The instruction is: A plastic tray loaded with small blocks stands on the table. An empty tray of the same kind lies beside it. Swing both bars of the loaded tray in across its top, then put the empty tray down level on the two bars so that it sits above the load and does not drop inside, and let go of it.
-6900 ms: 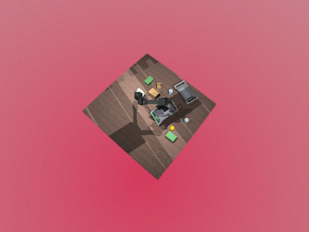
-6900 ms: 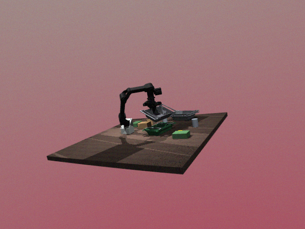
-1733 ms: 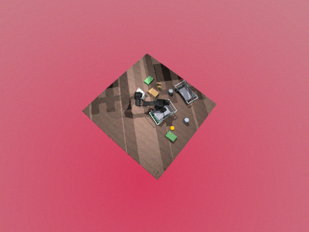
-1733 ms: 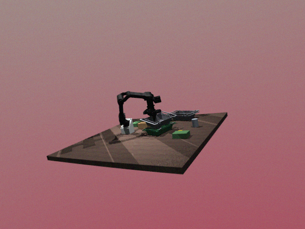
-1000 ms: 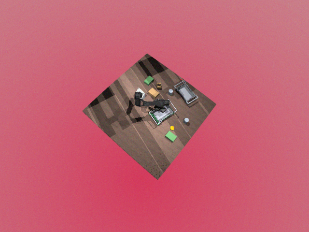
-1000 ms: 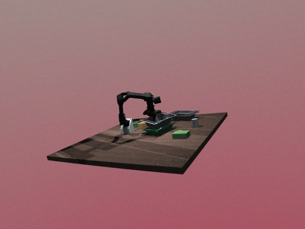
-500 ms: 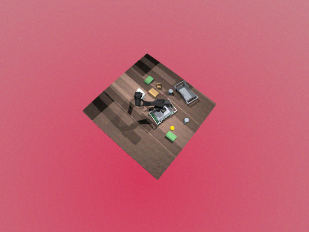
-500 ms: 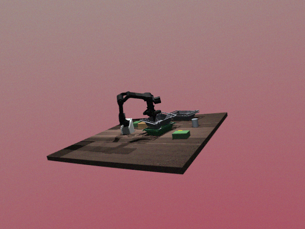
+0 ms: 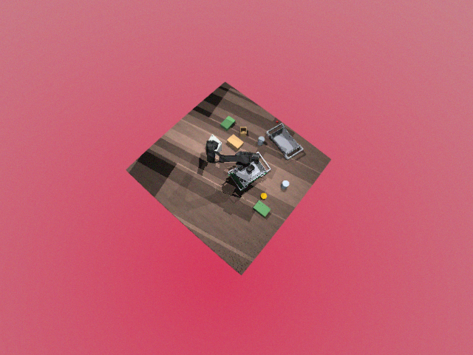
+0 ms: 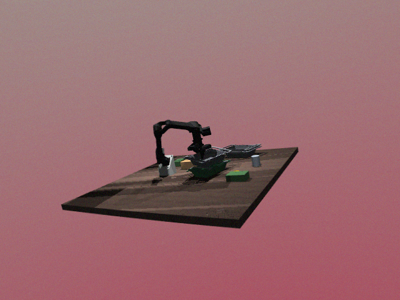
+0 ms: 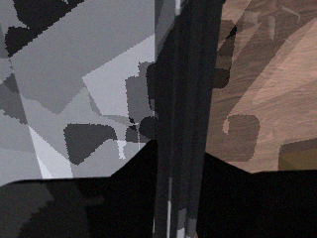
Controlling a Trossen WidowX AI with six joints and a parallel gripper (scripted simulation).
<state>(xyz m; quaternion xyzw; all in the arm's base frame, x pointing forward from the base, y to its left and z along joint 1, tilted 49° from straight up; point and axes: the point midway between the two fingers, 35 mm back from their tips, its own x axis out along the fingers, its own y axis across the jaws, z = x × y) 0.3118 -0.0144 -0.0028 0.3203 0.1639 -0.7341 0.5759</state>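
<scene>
My gripper tip is 70 mm short of the grey tray, 20 mm to the left of it and 20 mm below it. The rest, counted from my gripper tip: brown crate 220 mm behind, 300 mm to the left, 80 mm below; then yellow disc 270 mm ahead, 80 mm to the right, 90 mm below.
</scene>
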